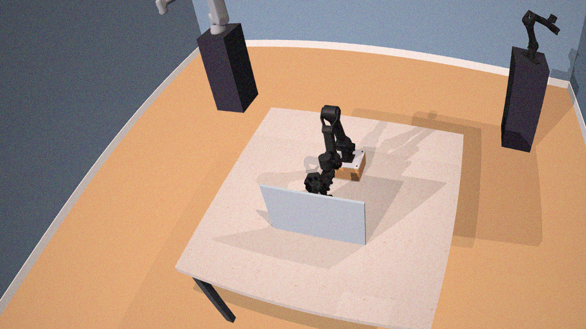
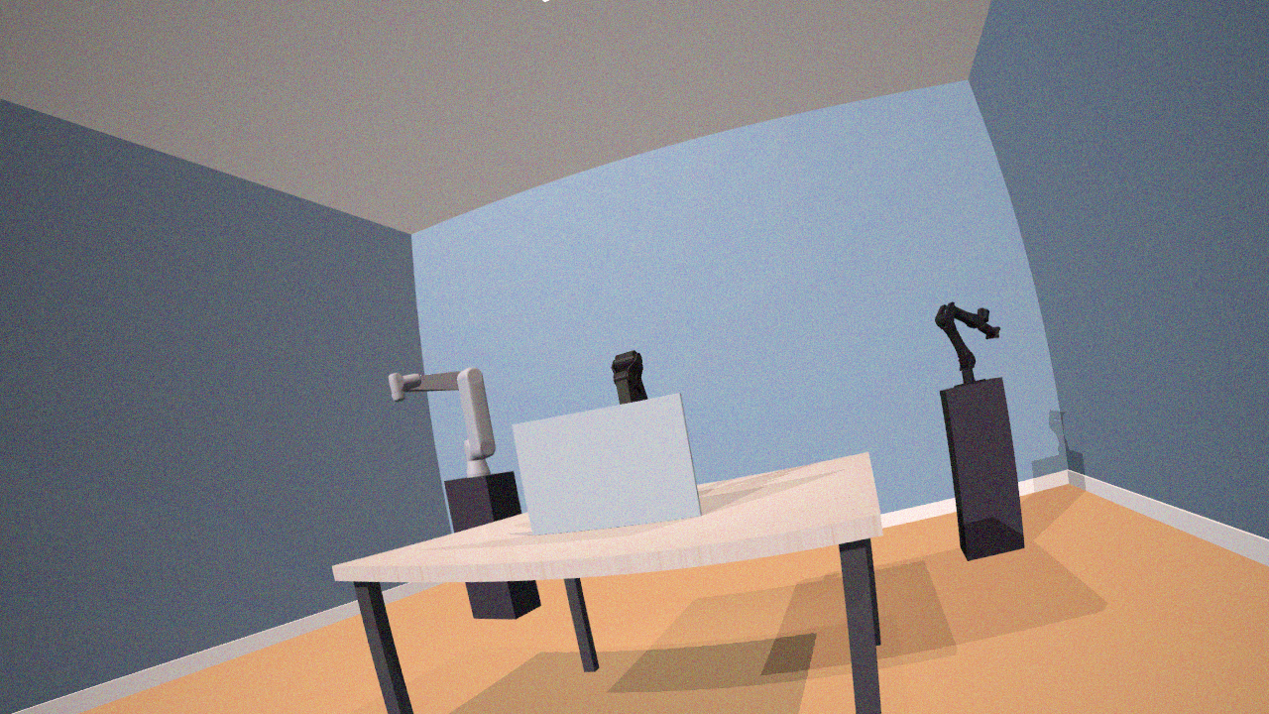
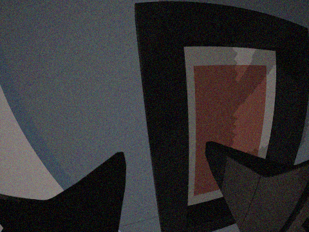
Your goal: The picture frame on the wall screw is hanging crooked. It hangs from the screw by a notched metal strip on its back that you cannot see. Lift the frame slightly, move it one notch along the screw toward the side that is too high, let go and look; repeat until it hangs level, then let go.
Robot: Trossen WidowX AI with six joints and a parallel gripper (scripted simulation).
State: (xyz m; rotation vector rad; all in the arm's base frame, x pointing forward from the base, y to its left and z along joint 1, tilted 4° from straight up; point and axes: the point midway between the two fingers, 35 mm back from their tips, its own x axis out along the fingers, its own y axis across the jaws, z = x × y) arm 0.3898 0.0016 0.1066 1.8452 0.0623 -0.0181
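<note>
The picture frame is 50 mm below my gripper tip, 20 mm to the left of it and 10 mm ahead of it. Round my gripper tip: grey wall panel 60 mm below, 20 mm ahead.
</note>
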